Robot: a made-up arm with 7 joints.
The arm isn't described. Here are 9 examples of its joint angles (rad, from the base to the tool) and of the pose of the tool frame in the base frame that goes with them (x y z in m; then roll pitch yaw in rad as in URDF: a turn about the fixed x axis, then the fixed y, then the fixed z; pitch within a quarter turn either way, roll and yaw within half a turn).
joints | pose
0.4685 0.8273 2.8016 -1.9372 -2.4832 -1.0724 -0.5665 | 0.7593 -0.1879 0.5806 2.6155 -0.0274 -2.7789
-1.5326 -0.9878 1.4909 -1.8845 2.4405 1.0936 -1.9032 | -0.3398 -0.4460 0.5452 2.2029 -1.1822 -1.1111
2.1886 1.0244 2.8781 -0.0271 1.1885 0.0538 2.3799 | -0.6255 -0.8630 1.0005 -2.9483 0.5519 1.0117
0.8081 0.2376 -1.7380 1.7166 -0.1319 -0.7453 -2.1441 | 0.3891 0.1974 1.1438 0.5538 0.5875 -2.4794
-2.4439 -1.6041 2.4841 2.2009 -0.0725 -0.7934 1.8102 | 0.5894 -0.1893 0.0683 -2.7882 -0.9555 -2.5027
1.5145 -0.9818 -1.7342 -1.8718 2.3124 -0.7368 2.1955 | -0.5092 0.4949 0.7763 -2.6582 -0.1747 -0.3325
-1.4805 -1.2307 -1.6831 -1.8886 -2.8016 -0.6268 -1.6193 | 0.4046 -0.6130 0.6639 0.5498 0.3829 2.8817
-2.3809 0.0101 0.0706 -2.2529 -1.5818 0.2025 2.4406 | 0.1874 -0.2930 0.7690 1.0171 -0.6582 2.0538
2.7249 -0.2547 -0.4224 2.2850 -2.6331 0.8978 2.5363 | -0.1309 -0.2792 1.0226 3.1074 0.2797 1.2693
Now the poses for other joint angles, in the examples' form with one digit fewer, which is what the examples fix.
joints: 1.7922 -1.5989 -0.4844 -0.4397 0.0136 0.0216 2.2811
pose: 0.143 1.088 0.133 1.766 -0.395 -1.586
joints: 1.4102 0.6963 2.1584 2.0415 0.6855 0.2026 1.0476
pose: -0.341 -0.233 0.938 -0.833 -0.094 -0.767
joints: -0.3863 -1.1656 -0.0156 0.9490 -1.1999 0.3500 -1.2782
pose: -0.710 -0.225 1.119 2.506 1.221 -0.941
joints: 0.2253 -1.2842 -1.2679 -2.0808 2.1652 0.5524 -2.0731
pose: -0.488 -0.292 0.506 -1.427 0.037 2.138
